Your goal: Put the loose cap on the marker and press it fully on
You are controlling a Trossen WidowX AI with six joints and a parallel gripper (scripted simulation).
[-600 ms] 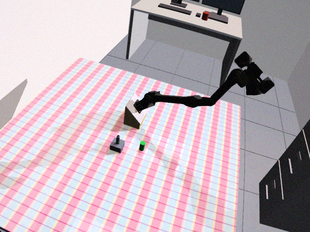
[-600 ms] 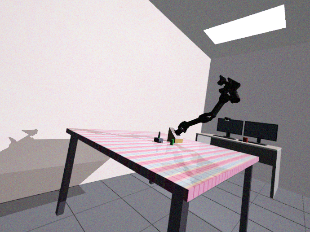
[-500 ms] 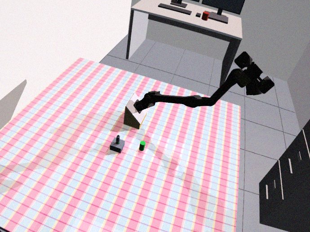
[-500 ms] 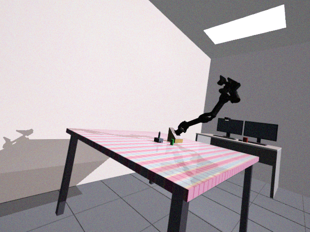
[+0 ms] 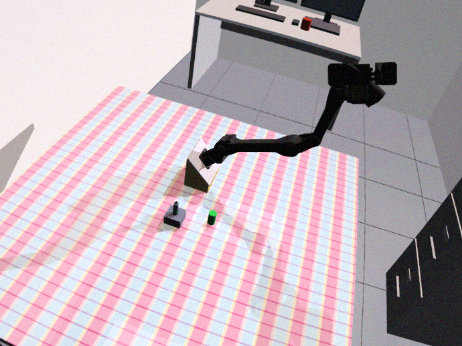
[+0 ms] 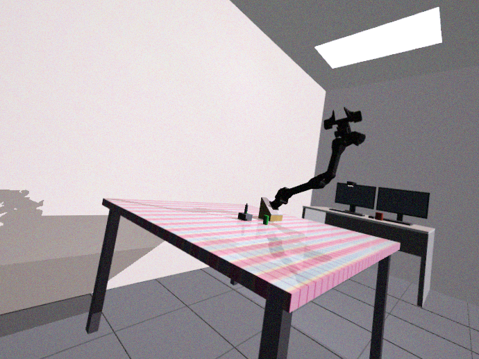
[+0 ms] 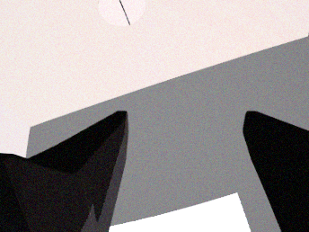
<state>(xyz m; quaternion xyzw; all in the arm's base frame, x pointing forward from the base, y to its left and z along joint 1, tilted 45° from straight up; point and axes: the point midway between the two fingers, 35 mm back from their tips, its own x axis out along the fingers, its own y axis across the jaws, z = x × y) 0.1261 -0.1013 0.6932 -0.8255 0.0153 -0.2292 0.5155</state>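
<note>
Now: gripper tip 650 mm above the green cap, 310 mm to the left of it and 70 mm short of it.
</note>
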